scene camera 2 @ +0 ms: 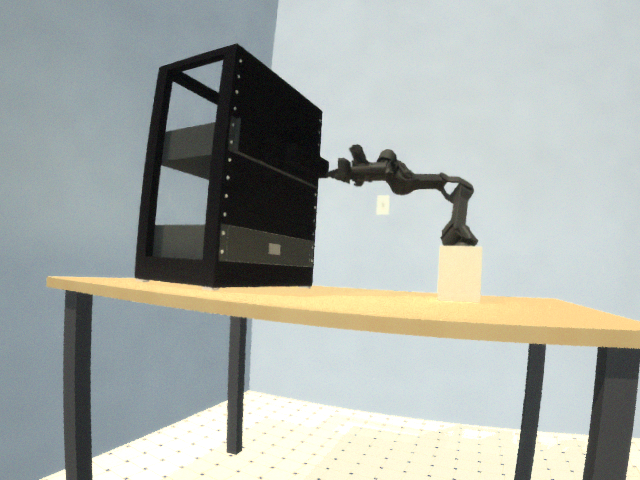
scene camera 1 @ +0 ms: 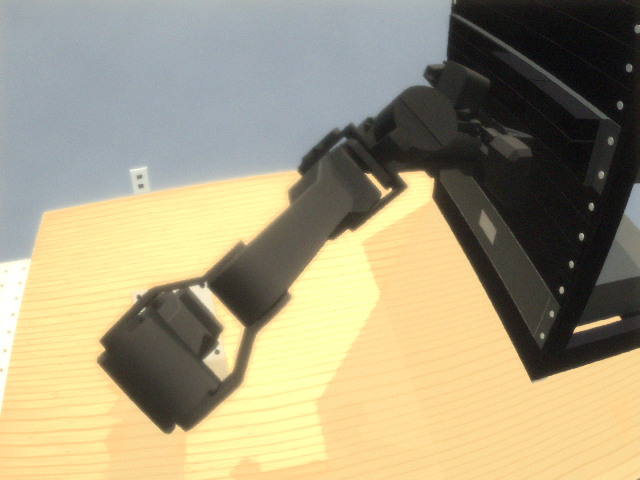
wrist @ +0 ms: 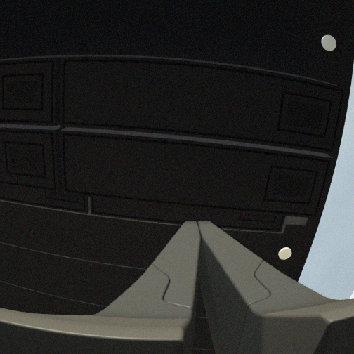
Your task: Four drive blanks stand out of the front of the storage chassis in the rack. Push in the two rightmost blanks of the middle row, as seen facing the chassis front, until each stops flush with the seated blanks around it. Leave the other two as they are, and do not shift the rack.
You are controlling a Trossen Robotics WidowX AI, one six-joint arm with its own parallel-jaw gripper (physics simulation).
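Where they show: gripper, fingertip midpoint: (scene camera 2: 325,174) (scene camera 1: 532,140); arm's base, origin of the base link: (scene camera 2: 461,264).
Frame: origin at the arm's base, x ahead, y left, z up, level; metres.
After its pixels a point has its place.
The black rack (scene camera 1: 535,356) {x 0.500, y -0.114, z -0.048 m} (scene camera 2: 217,180) {x 0.526, y 0.373, z 0.163 m} stands on the table, with the storage chassis (scene camera 1: 599,155) {x 0.496, y -0.100, z 0.282 m} (scene camera 2: 235,136) {x 0.507, y 0.344, z 0.280 m} in it. In the wrist view an upper right blank (wrist: 175,95), an upper left blank (wrist: 22,92), a middle right blank (wrist: 175,165) and a middle left blank (wrist: 25,160) stand out as dark blocks. The bottom-row blank (wrist: 150,207) sits further back beneath them. My gripper (scene camera 1: 529,137) {x 0.433, y -0.043, z 0.270 m} (scene camera 2: 329,174) {x 0.433, y -0.043, z 0.270 m} (wrist: 196,232) is shut and empty. Its tips show below the middle right blank, over the bottom row's lower edge; contact cannot be told.
A grey lower unit (scene camera 1: 496,258) {x 0.503, y 0.070, z -0.008 m} (scene camera 2: 248,245) {x 0.508, y 0.249, z 0.018 m} with a light label fills the rack's bottom. Dark panels lie above and below the chassis. The arm's pale pedestal (scene camera 2: 459,273) {x 0.001, y 0.044, z -0.025 m} stands on the wooden table (scene camera 1: 289,413) {x 0.137, y -0.088, z -0.097 m} (scene camera 2: 361,312) {x 0.112, y 0.499, z -0.097 m}. Rack screws (wrist: 285,253) run near the right edge.
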